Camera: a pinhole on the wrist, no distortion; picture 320 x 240 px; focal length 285.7 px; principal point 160.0 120.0 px. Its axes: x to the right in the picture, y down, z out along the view. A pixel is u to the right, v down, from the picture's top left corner.
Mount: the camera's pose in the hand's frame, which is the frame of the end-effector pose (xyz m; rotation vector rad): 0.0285 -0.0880 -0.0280 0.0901 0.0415 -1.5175
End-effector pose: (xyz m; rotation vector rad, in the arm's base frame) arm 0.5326 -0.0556 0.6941 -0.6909 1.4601 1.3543
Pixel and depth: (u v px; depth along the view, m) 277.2 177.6 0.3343
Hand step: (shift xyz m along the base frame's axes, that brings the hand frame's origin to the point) 0.2726 0.2485 -0.1497
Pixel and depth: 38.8 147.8 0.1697
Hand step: 0.0550 0.1420 -0.0282
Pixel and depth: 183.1 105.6 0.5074
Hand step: 0.2894 0.4125 -0.0060
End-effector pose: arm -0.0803 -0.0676 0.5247 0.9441 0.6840 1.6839
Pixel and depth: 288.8 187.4 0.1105
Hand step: 0.1325 0.0941 -0.0626
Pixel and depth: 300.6 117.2 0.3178
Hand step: 0.3673 0.1014 -0.0680
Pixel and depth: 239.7 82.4 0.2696
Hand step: 0.2945 0.0434 -0.0319
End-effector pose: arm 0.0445 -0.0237 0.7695 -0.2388 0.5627 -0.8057
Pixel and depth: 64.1 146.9 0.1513
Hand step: 0.0607 -0.0608 0.1121
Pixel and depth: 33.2 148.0 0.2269
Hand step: 0.1339 -0.0342 0.1592
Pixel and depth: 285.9 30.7 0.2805
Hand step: -0.0472 -0.1190 0.3182
